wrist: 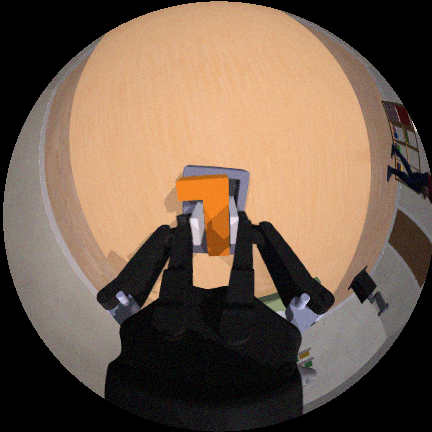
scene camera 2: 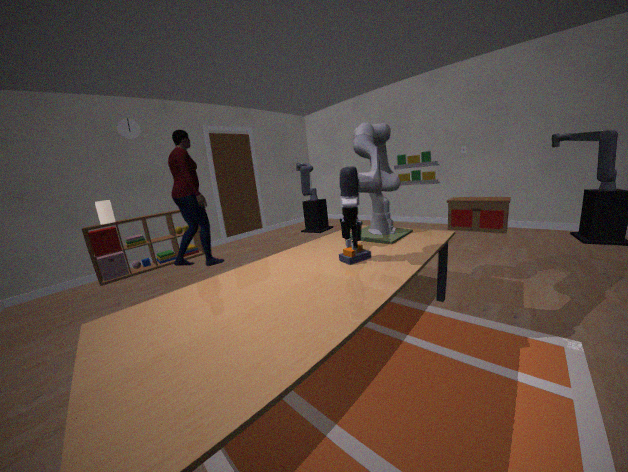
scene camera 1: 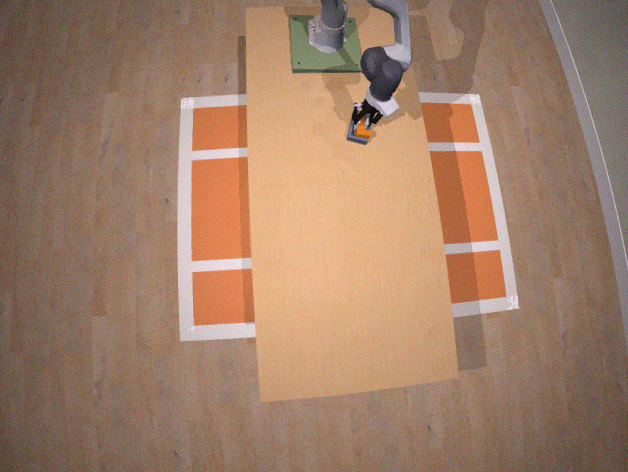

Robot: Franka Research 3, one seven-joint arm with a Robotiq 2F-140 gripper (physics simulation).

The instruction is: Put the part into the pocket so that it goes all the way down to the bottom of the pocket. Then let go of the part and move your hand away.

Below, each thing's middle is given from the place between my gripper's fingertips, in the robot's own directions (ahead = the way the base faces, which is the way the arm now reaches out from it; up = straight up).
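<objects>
There's a pocket block [wrist: 238, 179], and my hand is 10 mm to the right of it, 10 mm past it and 20 mm above it. There's an orange L-shaped block [wrist: 213, 188] as well, and that one is 10 mm to the left of my hand and 10 mm above it.
</objects>
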